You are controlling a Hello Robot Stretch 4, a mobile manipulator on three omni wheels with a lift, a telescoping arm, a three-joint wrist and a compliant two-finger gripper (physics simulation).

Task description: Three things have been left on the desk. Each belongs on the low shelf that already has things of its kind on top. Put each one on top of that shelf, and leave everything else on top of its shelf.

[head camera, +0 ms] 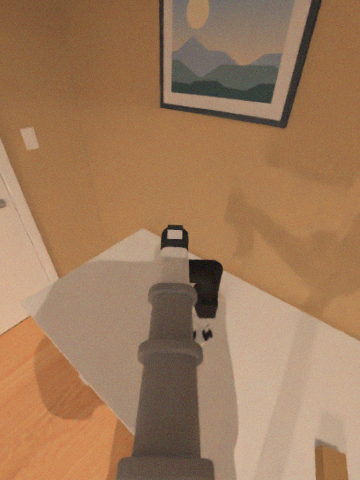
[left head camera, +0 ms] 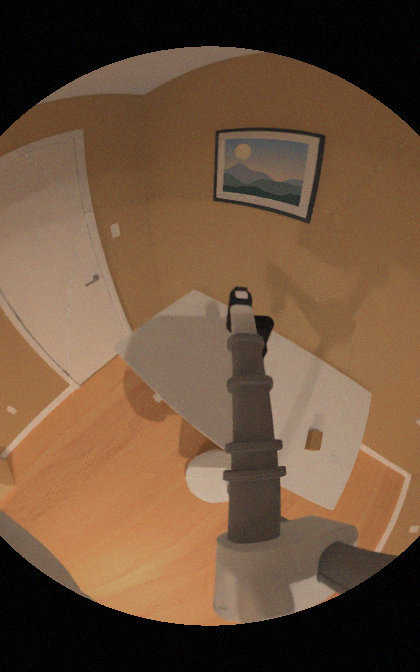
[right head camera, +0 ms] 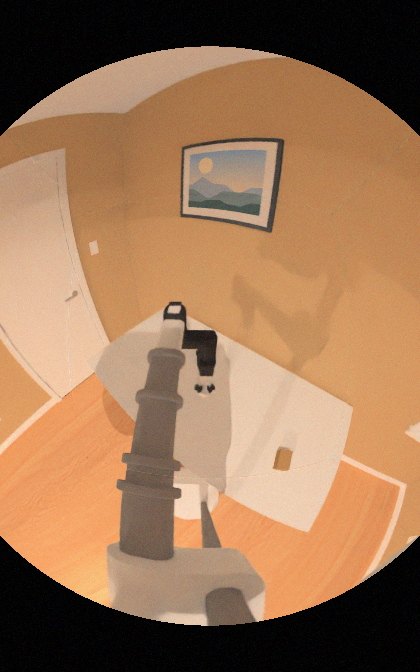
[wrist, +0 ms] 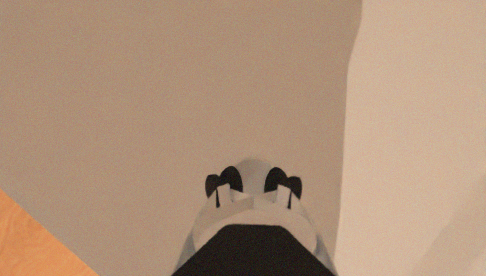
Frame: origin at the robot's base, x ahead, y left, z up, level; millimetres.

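Seen in the pictures: gripper, fingertip midpoint: [head camera: 198,337] [wrist: 253,182].
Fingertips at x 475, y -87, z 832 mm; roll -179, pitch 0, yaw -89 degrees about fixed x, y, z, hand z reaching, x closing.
Observation:
Offsets run from my fingertips to a thing's top centre. Level surfaces: height alone.
My gripper [head camera: 201,333] [right head camera: 205,388] [wrist: 253,182] points down over the white desk {139 mm down} [head camera: 90,320] [left head camera: 185,340] [right head camera: 320,425] [wrist: 150,100]. Its two black fingertips stand a little apart, shut on a pale grey rounded thing {1 mm back, 0 mm left, 8 mm up} [wrist: 253,169], whose top edge shows between them in the wrist view; its kind is unclear. The arm hides the fingertips in the left head view. A brown block {314 mm back, 346 mm right, 89 mm down} [head camera: 331,464] [left head camera: 313,440] [right head camera: 283,459] stands on the desk, towards its right end. No low shelf can be made out with certainty.
A white round seat [left head camera: 207,477] [right head camera: 190,500] stands at the desk's front edge, partly behind the arm. A wall with a framed picture [head camera: 225,80] [left head camera: 265,172] [right head camera: 227,182] rises behind the desk. A white door [left head camera: 45,240] [right head camera: 30,260] is at the left. A tan thing [left head camera: 5,472] shows at the far left.

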